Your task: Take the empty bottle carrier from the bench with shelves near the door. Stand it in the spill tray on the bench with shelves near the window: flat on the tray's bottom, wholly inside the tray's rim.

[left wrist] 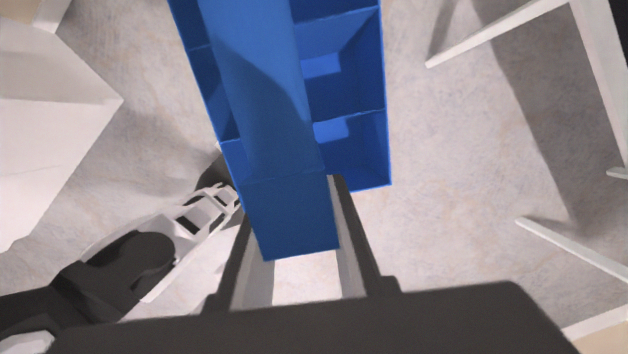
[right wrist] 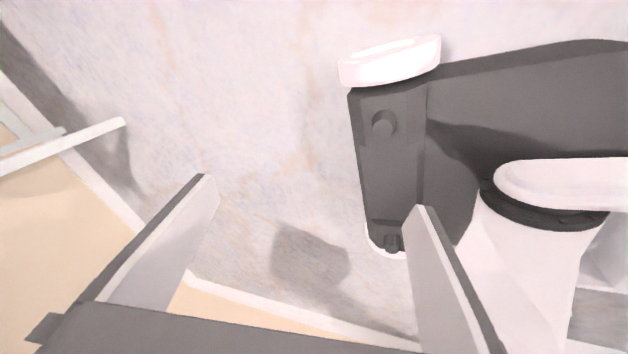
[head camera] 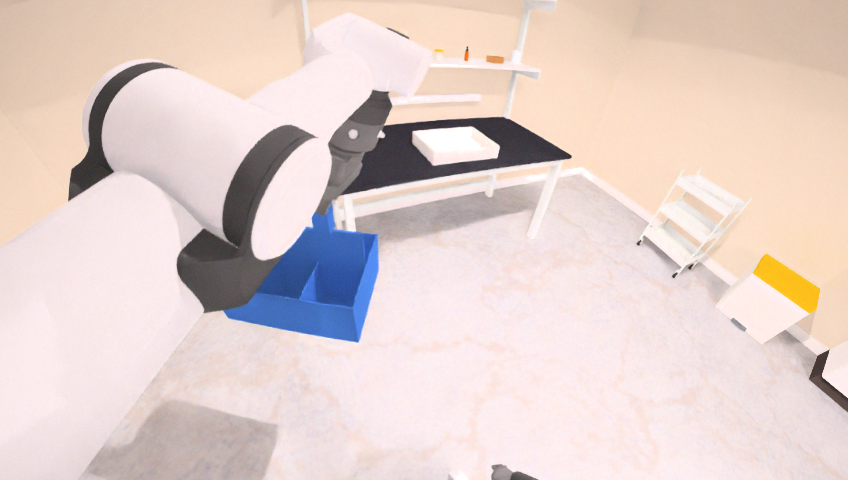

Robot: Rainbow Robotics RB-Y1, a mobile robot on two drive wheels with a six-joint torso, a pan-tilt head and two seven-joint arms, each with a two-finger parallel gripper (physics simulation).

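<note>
The blue bottle carrier hangs over the floor in front of the bench. Its compartments that show are empty. My left gripper is shut on the carrier's handle; the arm hides part of the carrier in the head view. The white spill tray stands on the black top of the bench, to the right of and beyond the carrier. My right gripper is open with nothing between its fingers; a small dark part of it shows at the bottom edge of the head view.
A shelf with small items is above the bench. A white cart and a white bin with a yellow lid stand by the right wall. A bench leg stands at the front right. My robot base shows in the right wrist view.
</note>
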